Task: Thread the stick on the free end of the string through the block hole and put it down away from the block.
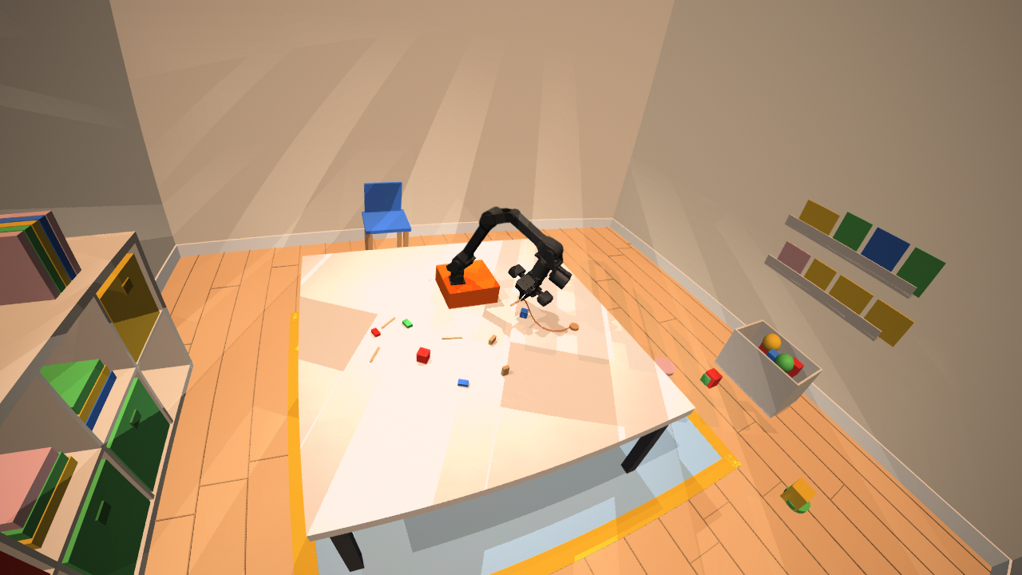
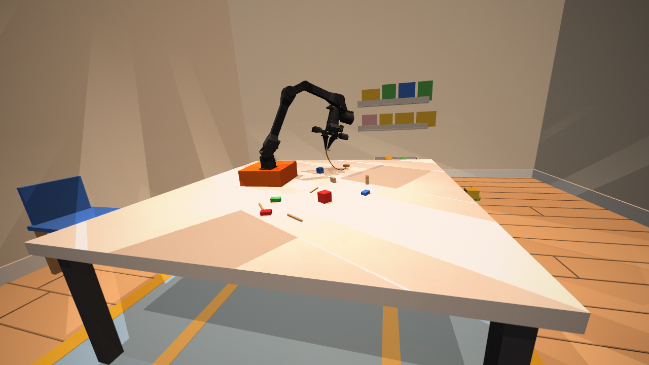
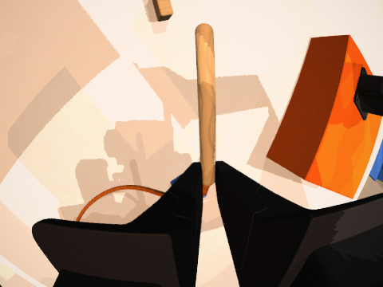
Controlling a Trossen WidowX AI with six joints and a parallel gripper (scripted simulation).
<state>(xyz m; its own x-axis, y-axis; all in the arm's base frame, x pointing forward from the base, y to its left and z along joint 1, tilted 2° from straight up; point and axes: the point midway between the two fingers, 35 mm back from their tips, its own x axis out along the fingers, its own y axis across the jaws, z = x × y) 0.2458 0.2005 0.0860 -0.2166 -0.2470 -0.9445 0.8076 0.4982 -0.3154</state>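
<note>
Now: gripper tip 10 mm short of the thin wooden stick and 10 mm to the left of it. The rest, counted from my gripper tip: blue cube (70 mm behind, 60 mm to the left, 130 mm below); then round wooden button (40 mm ahead, 250 mm to the left, 130 mm below); then flat blue piece (250 mm ahead, 270 mm to the right, 130 mm below).
</note>
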